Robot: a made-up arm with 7 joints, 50 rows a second.
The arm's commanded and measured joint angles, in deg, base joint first. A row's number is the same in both.
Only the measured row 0 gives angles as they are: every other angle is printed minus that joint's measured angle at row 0.
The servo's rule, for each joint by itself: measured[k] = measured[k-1] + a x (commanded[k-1-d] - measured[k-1]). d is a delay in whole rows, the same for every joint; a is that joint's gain. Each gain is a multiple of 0.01, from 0.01 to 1. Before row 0 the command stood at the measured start. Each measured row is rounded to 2 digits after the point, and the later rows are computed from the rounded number. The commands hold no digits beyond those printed.
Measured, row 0:
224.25 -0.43 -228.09 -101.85 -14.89 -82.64 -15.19
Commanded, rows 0 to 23:
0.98 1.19 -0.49 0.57 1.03 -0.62 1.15
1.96 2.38 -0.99 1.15 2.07 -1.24 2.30
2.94 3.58 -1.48 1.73 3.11 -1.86 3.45
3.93 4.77 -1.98 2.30 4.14 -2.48 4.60
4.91 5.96 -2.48 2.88 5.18 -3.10 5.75
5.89 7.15 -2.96 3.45 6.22 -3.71 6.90
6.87 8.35 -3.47 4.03 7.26 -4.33 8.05
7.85 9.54 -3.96 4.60 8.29 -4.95 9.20
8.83 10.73 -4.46 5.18 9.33 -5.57 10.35
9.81 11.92 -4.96 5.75 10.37 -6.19 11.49
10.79 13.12 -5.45 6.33 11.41 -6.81 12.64
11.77 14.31 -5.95 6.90 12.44 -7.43 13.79
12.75 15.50 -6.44 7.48 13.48 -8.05 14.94
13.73 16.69 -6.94 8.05 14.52 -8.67 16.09
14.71 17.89 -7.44 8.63 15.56 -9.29 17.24
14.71 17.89 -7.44 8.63 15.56 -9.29 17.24
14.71 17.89 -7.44 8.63 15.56 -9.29 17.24
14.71 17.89 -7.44 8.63 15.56 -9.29 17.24
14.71 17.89 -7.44 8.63 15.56 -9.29 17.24
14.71 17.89 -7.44 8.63 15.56 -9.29 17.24
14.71 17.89 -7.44 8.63 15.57 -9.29 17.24
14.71 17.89 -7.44 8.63 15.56 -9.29 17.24
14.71 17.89 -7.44 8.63 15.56 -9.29 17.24
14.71 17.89 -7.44 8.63 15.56 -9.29 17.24
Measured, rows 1 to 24:
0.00 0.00 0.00 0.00 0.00 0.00 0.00
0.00 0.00 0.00 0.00 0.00 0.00 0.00
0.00 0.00 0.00 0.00 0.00 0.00 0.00
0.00 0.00 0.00 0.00 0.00 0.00 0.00
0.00 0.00 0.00 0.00 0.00 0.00 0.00
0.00 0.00 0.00 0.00 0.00 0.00 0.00
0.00 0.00 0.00 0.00 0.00 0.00 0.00
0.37 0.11 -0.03 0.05 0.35 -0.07 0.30
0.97 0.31 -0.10 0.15 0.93 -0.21 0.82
1.72 0.60 -0.20 0.29 1.67 -0.41 1.50
2.56 0.98 -0.32 0.47 2.51 -0.66 2.31
3.45 1.43 -0.47 0.69 3.42 -0.95 3.20
4.38 1.94 -0.64 0.94 4.37 -1.28 4.16
5.33 2.52 -0.84 1.22 5.35 -1.65 5.17
6.29 3.15 -1.06 1.52 6.35 -2.05 6.22
7.26 3.83 -1.30 1.85 7.36 -2.47 7.29
8.23 4.56 -1.56 2.20 8.38 -2.92 8.38
9.20 5.33 -1.83 2.57 9.41 -3.39 9.49
10.18 6.14 -2.12 2.96 10.44 -3.87 10.61
11.16 6.98 -2.42 3.37 11.47 -4.37 11.74
12.14 7.85 -2.74 3.79 12.51 -4.89 12.87
13.12 8.75 -3.07 4.23 13.55 -5.42 14.01
13.72 9.57 -3.38 4.63 14.23 -5.88 14.85
14.10 10.32 -3.66 4.99 14.68 -6.29 15.47
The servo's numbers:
d 7
a 0.38 0.09 0.07 0.09 0.34 0.12 0.26

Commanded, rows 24 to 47:
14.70 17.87 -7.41 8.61 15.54 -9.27 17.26
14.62 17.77 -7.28 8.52 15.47 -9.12 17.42
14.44 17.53 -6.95 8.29 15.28 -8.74 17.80
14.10 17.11 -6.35 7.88 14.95 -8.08 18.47
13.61 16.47 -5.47 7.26 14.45 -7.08 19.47
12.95 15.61 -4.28 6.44 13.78 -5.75 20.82
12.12 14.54 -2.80 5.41 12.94 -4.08 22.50
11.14 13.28 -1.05 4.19 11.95 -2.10 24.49
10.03 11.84 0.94 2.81 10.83 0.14 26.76
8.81 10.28 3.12 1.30 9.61 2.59 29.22
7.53 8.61 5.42 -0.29 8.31 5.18 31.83
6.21 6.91 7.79 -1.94 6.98 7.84 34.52
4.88 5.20 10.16 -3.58 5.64 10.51 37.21
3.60 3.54 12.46 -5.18 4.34 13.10 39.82
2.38 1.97 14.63 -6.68 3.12 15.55 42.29
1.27 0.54 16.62 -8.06 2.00 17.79 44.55
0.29 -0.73 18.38 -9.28 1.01 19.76 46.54
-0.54 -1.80 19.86 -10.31 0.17 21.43 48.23
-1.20 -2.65 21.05 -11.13 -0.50 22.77 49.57
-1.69 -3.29 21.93 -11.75 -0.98 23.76 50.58
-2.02 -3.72 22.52 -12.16 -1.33 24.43 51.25
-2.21 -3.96 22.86 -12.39 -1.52 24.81 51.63
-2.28 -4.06 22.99 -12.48 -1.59 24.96 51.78
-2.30 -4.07 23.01 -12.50 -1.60 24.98 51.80
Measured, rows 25 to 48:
14.33 11.00 -3.92 5.32 14.98 -6.65 15.93
14.47 11.62 -4.17 5.62 15.18 -6.97 16.27
14.56 12.18 -4.40 5.89 15.31 -7.25 16.52
14.62 12.69 -4.61 6.14 15.40 -7.49 16.71
14.65 13.16 -4.81 6.36 15.45 -7.71 16.85
14.67 13.59 -4.99 6.56 15.49 -7.90 16.95
14.69 13.98 -5.16 6.75 15.51 -8.07 17.03
14.69 14.33 -5.32 6.92 15.52 -8.21 17.09
14.66 14.64 -5.46 7.06 15.50 -8.32 17.18
14.58 14.90 -5.56 7.17 15.43 -8.37 17.34
14.40 15.10 -5.62 7.23 15.27 -8.34 17.63
14.10 15.22 -5.61 7.23 14.99 -8.19 18.11
13.66 15.26 -5.52 7.16 14.58 -7.90 18.81
13.07 15.20 -5.33 7.00 14.02 -7.44 19.77
12.34 15.03 -5.03 6.75 13.32 -6.80 21.00
11.46 14.74 -4.61 6.40 12.47 -5.97 22.50
10.45 14.34 -4.07 5.94 11.50 -4.94 24.25
9.34 13.82 -3.41 5.38 10.42 -3.73 26.22
8.15 13.20 -2.63 4.72 9.25 -2.34 28.38
6.91 12.48 -1.73 3.97 8.02 -0.80 30.68
5.65 11.68 -0.74 3.15 6.77 0.87 33.06
4.41 10.81 0.34 2.27 5.53 2.63 35.46
3.22 9.89 1.48 1.34 4.33 4.45 37.82
2.11 8.93 2.66 0.38 3.20 6.29 40.09

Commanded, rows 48 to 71:
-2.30 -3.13 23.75 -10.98 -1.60 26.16 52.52
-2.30 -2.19 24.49 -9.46 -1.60 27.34 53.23
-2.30 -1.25 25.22 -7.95 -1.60 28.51 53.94
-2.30 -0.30 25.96 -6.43 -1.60 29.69 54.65
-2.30 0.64 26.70 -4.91 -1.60 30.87 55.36
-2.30 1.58 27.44 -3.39 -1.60 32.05 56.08
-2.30 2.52 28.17 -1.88 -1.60 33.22 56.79
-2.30 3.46 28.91 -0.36 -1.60 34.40 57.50
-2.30 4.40 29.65 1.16 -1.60 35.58 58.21
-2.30 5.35 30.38 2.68 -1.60 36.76 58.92
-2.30 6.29 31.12 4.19 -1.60 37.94 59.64
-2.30 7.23 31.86 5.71 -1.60 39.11 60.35
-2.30 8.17 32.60 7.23 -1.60 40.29 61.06
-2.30 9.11 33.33 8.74 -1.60 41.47 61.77
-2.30 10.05 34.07 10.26 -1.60 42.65 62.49
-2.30 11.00 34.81 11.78 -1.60 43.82 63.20
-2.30 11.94 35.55 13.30 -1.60 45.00 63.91
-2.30 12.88 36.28 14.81 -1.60 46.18 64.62
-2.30 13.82 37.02 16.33 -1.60 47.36 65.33
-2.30 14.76 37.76 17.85 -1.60 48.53 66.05
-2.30 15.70 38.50 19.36 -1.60 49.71 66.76
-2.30 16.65 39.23 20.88 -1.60 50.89 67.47
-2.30 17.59 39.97 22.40 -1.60 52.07 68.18
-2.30 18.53 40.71 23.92 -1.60 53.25 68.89
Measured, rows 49 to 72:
1.10 7.96 3.86 -0.58 2.17 8.11 42.21
0.23 7.01 5.06 -1.53 1.26 9.87 44.12
-0.50 6.08 6.24 -2.45 0.50 11.54 45.80
-1.08 5.20 7.38 -3.32 -0.12 13.09 47.22
-1.51 4.38 8.46 -4.14 -0.60 14.50 48.37
-1.80 3.62 9.48 -4.89 -0.94 15.76 49.26
-1.99 2.93 10.43 -5.57 -1.16 16.87 49.92
-2.11 2.38 11.36 -6.06 -1.31 17.98 50.60
-2.18 1.97 12.28 -6.37 -1.41 19.10 51.28
-2.23 1.68 13.19 -6.51 -1.47 20.23 51.97
-2.26 1.50 14.08 -6.50 -1.51 21.37 52.67
-2.28 1.42 14.96 -6.36 -1.54 22.51 53.37
-2.29 1.43 15.83 -6.09 -1.56 23.65 54.07
-2.29 1.53 16.69 -5.71 -1.57 24.80 54.78
-2.29 1.70 17.55 -5.23 -1.58 25.95 55.49
-2.29 1.94 18.40 -4.65 -1.59 27.11 56.20
-2.29 2.25 19.24 -3.99 -1.59 28.27 56.91
-2.29 2.61 20.07 -3.25 -1.59 29.43 57.62
-2.29 3.03 20.90 -2.44 -1.59 30.59 58.33
-2.29 3.49 21.72 -1.57 -1.59 31.75 59.04
-2.29 4.00 22.53 -0.64 -1.59 32.92 59.75
-2.29 4.54 23.34 0.34 -1.59 34.09 60.46
-2.29 5.12 24.14 1.37 -1.59 35.26 61.17
-2.29 5.73 24.94 2.44 -1.59 36.43 61.88

